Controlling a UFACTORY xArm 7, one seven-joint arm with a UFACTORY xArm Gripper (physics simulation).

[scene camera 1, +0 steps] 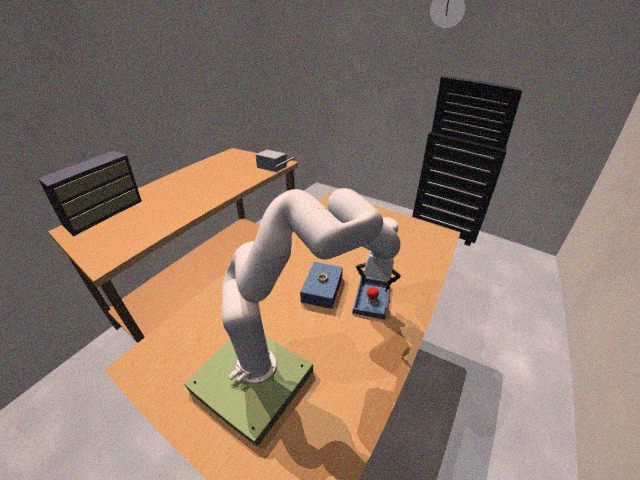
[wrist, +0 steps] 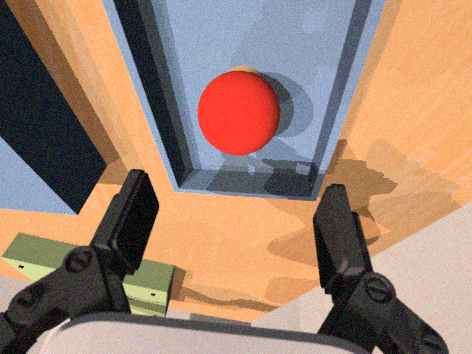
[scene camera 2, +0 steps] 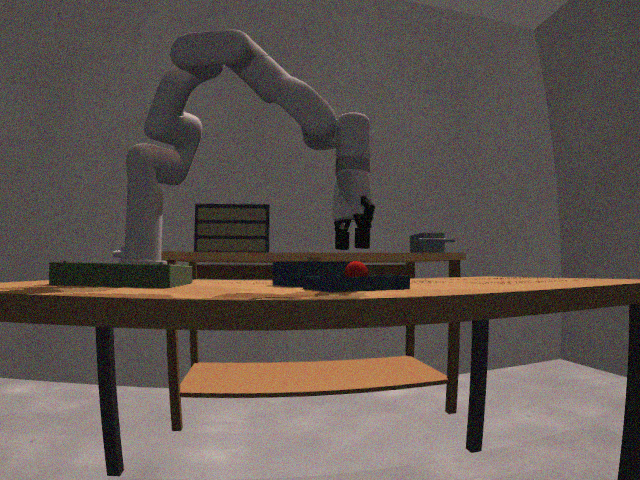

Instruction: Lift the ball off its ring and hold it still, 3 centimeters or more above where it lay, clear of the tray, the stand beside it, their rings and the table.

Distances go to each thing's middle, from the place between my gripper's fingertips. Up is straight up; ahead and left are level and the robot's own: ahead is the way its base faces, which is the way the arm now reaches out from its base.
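Labels:
My hand is 50 mm above the red ball (wrist: 238, 112), 10 mm short of it and 10 mm to the right of it. Counting from my hand, the blue tray (scene camera 2: 372, 282) is 70 mm below, 10 mm ahead and 10 mm to the left, and the blue stand (scene camera 2: 288, 274) is 50 mm below, 80 mm behind and 200 mm to the left.

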